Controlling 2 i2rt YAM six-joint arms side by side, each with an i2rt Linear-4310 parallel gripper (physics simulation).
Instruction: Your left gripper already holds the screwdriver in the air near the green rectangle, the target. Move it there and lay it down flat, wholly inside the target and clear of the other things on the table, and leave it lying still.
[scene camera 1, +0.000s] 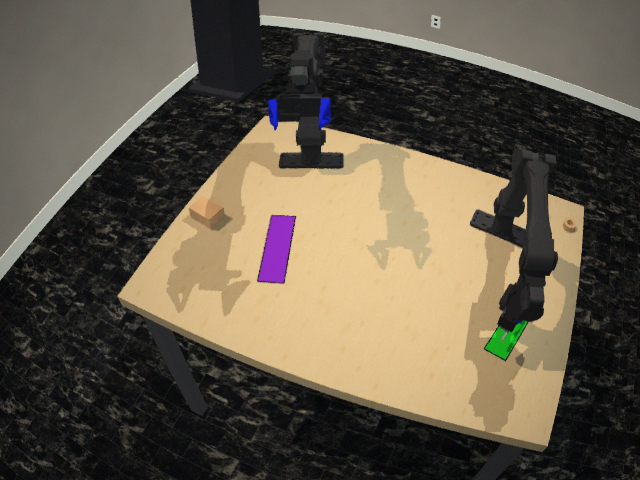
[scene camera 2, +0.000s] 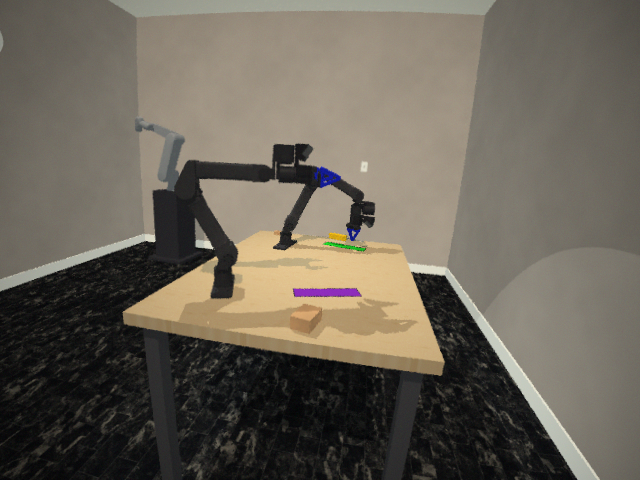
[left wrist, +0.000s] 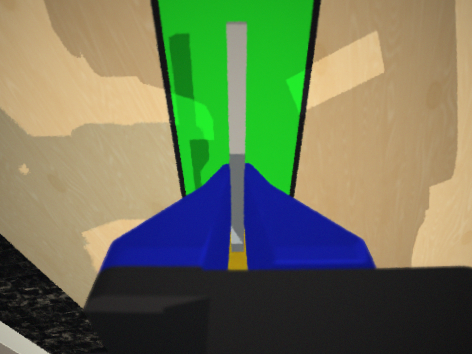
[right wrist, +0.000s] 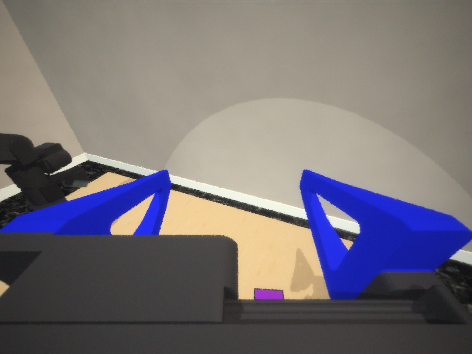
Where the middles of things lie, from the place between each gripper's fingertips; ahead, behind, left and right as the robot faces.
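Labels:
The orange-brown block (scene camera 1: 204, 211) is 39 cm below my right hand, 32 cm to the right of it and 1 cm ahead of it. From that same right hand I find the green rectangle (scene camera 1: 495, 346) 60 cm to the left, 4 cm behind and 41 cm below, while the purple rectangle (scene camera 1: 274, 262) is 41 cm below, 8 cm to the right and 1 cm ahead.
Counting from my left hand, I have in sight the purple rectangle, 670 mm to the right, 10 mm ahead and 40 mm below. The orange-brown block is 20 mm below that left hand and 910 mm to the right of it. The green rectangle is 10 mm to the left of my left hand, 40 mm behind it and 40 mm below it.

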